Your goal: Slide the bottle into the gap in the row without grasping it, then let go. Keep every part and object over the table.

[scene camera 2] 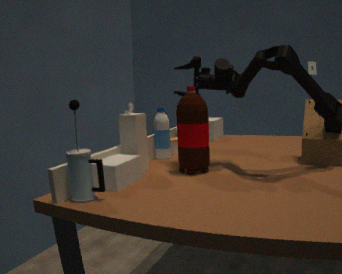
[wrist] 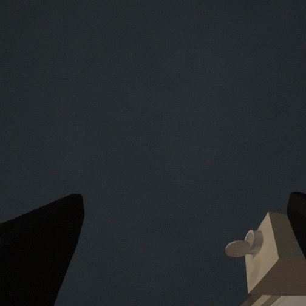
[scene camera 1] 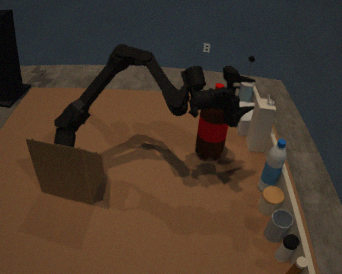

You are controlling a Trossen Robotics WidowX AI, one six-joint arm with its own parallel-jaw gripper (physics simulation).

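Places are measured from the arm's base along level axes (x ahead, y left, z up), in centimetres.
Where they show: gripper, fingertip midpoint: (scene camera 2: 173, 80) (scene camera 1: 254, 94); arm's base at its link origin: (scene camera 2: 333, 126) (scene camera 1: 62, 146).
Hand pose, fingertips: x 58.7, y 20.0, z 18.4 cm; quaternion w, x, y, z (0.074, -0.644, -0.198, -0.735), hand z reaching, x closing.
Each offset is from my fingertips to the top centre of the thing.
A large dark bottle with a red label and red cap {dx -11.3, dy +7.1, dz -2.9 cm} (scene camera 1: 213, 131) (scene camera 2: 193, 135) stands upright on the table, a little in front of the row. The row has a tall white carton {dx +8.2, dy +16.1, dz -7.4 cm} (scene camera 1: 260, 127) (scene camera 2: 133, 135) (wrist: 275, 250) and a small water bottle with a blue cap {dx +11.9, dy -7.4, dz -11.3 cm} (scene camera 1: 272, 167) (scene camera 2: 162, 140); a space shows between their bases. My gripper (scene camera 1: 252, 93) (scene camera 2: 175, 80) (wrist: 190, 206) is open and empty, high at about the level of the large bottle's cap, its fingers pointing toward the row. In scene camera 1 the wrist hides part of the bottle's upper body.
A pale low rail (scene camera 1: 296, 200) (scene camera 2: 60, 182) runs behind the row. A white box {dx +4.5, dy +30.2, dz -24.9 cm} (scene camera 1: 244, 122) (scene camera 2: 120, 172) and a mug-like press {dx +1.6, dy +46.2, dz -4.5 cm} (scene camera 1: 246, 92) (scene camera 2: 81, 175) stand beyond the carton. An orange-lidded jar {dx +12.7, dy -17.3, dz -26.1 cm} (scene camera 1: 272, 196) and a cup {dx +14.7, dy -28.9, dz -24.4 cm} (scene camera 1: 278, 227) stand past the water bottle. A brown block (scene camera 1: 67, 172) stands near the arm's base.
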